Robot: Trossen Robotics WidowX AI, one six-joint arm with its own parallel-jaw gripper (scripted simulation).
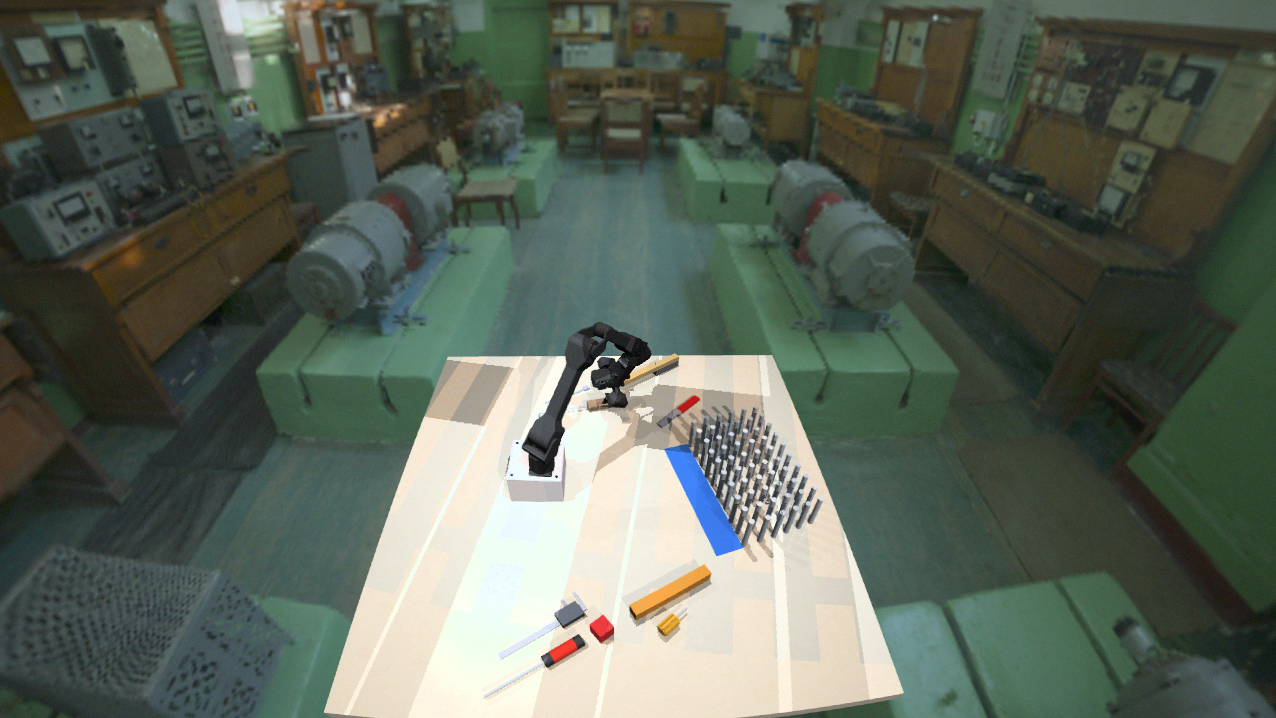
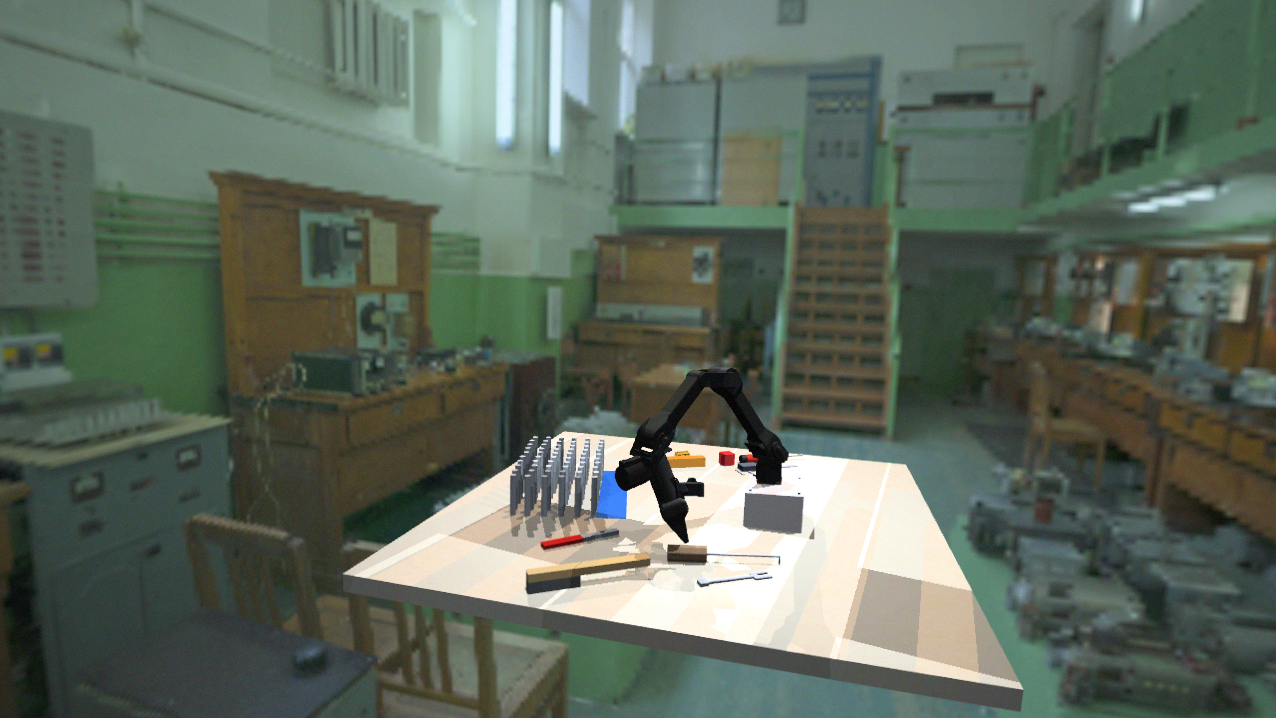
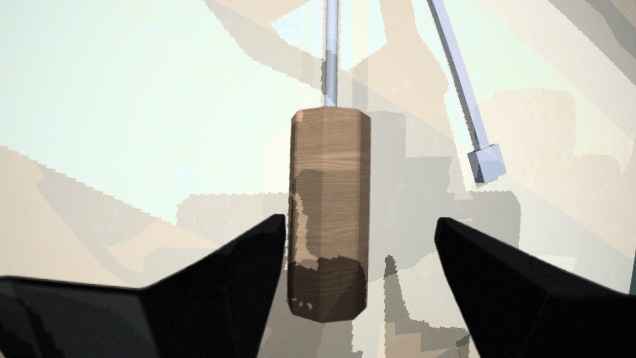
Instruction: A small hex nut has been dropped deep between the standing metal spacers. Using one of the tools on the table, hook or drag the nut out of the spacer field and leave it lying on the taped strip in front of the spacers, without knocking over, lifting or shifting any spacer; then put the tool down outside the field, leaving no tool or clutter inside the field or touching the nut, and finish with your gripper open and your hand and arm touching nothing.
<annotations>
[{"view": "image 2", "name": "my gripper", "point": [686,541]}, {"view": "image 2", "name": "blue taped strip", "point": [612,504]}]
</annotations>
